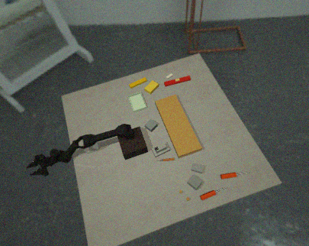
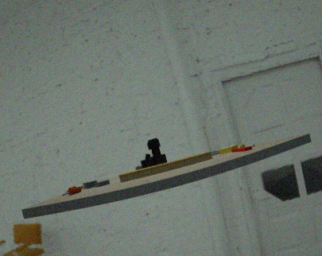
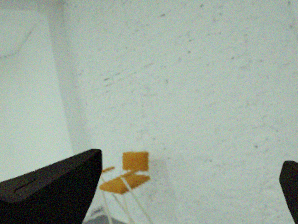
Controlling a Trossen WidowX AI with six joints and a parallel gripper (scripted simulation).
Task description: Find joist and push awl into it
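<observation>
The stud finder lies 900 mm ahead of my gripper tip, 70 mm below it and 10 mm to the left of it. Round my gripper tip: awl: 920 mm ahead, 100 mm below, 70 mm to the right; yellow bar: 840 mm ahead, 690 mm to the left, 100 mm below; pale green tray: 800 mm ahead, 480 mm to the left, 100 mm below.
</observation>
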